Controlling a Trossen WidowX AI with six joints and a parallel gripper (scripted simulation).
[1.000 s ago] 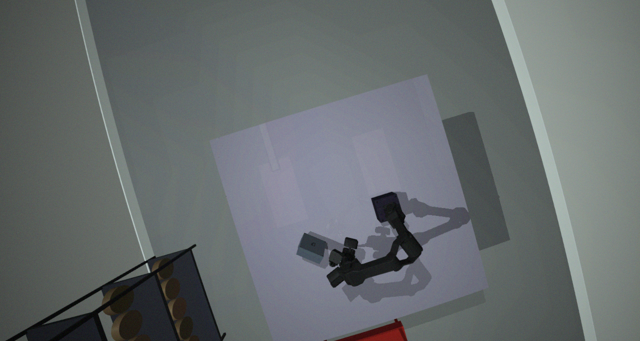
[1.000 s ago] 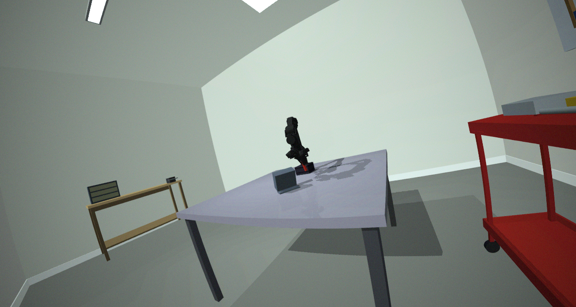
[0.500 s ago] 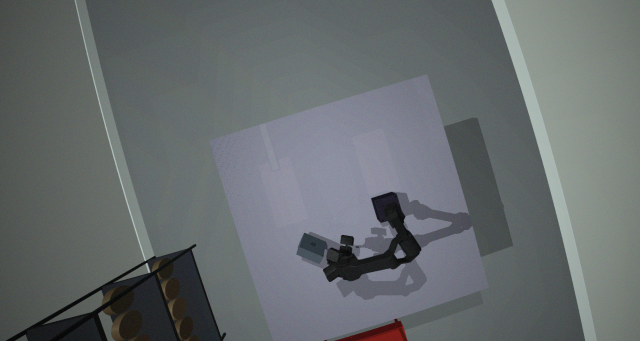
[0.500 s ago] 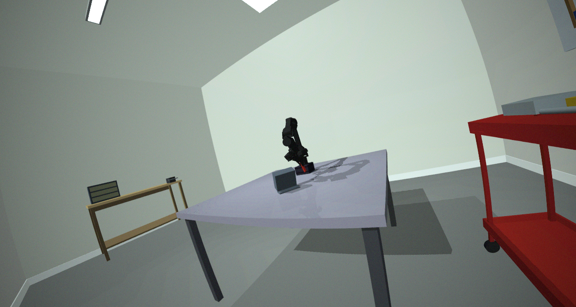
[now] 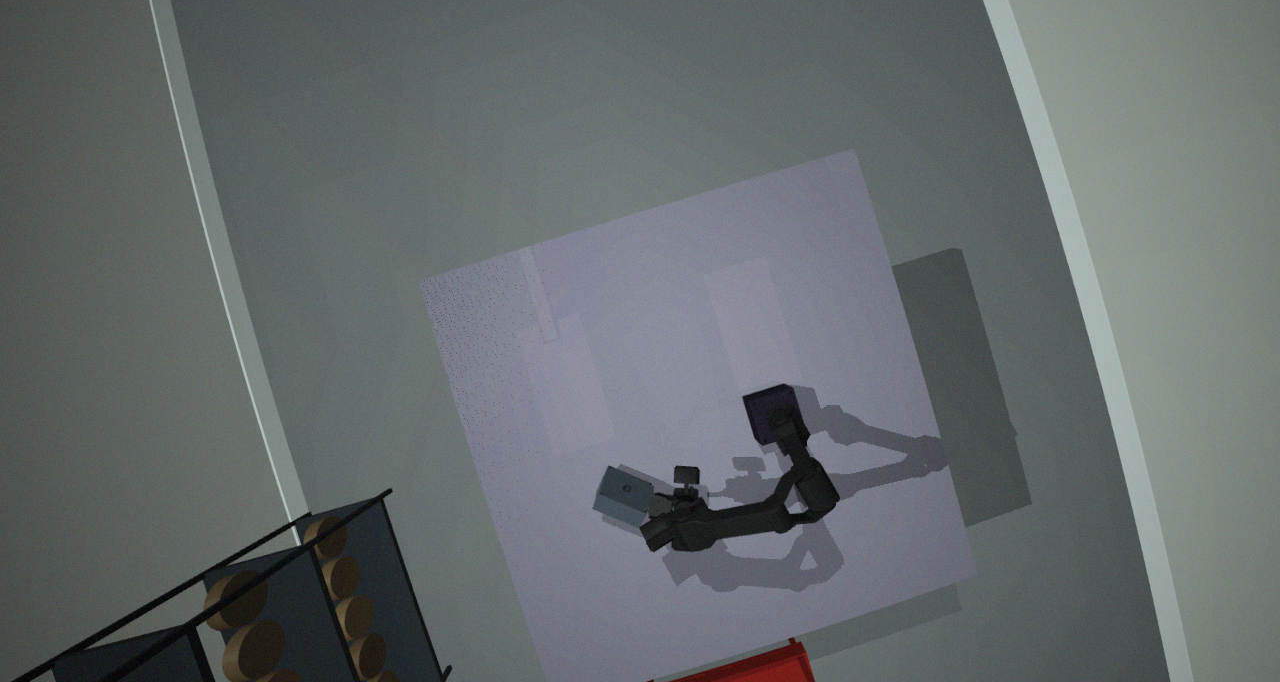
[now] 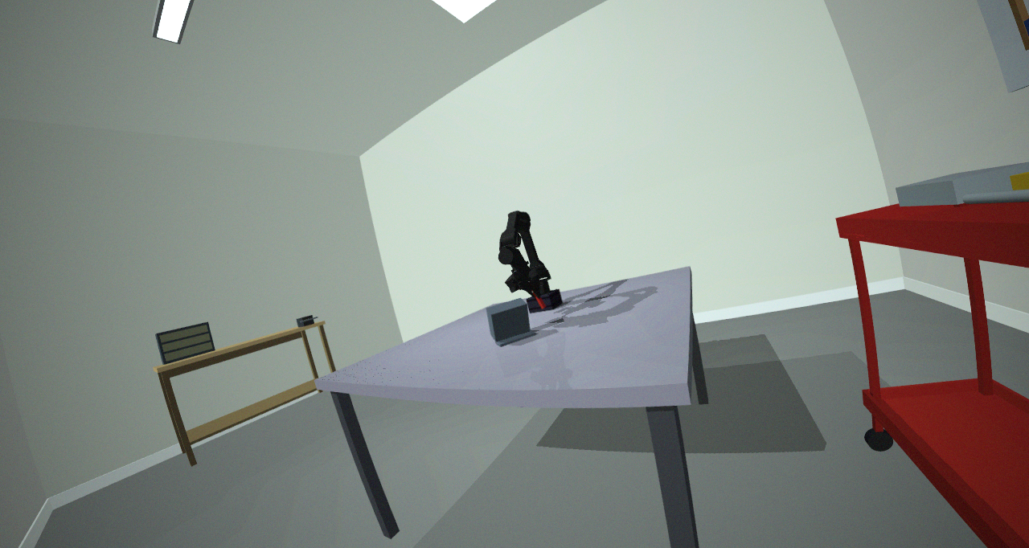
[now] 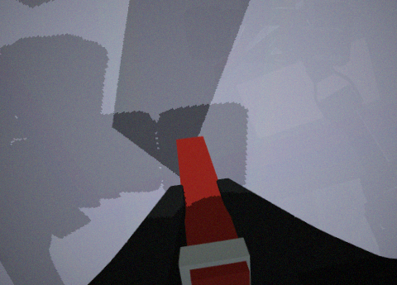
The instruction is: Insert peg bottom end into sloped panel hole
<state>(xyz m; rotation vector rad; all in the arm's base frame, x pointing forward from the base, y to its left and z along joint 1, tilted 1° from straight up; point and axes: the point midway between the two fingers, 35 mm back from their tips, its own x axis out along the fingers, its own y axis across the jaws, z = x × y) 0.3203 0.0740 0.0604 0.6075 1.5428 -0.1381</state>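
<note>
Now: gripper tip 14 cm short of the panel block, 7 cm to the left of it and 3 cm above it. The rest, counted from my gripper tip: red square-sided peg 2 cm above.
</note>
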